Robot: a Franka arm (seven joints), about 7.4 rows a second.
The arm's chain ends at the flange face. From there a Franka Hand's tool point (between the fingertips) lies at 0.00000 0.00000 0.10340 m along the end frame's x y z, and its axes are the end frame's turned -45 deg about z.
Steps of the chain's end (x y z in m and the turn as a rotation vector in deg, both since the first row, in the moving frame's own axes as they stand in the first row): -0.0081 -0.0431 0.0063 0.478 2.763 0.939; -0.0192 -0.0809 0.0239 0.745 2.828 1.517; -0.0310 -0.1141 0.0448 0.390 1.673 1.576; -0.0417 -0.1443 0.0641 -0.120 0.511 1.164
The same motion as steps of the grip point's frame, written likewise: 0.0289 -0.0333 0.0062 -1.616 2.292 0.939; 0.0482 -0.0681 0.0238 -1.473 2.526 1.517; 0.0614 -0.1009 0.0448 -0.907 1.459 1.576; 0.0730 -0.1307 0.0641 -0.446 0.276 1.164
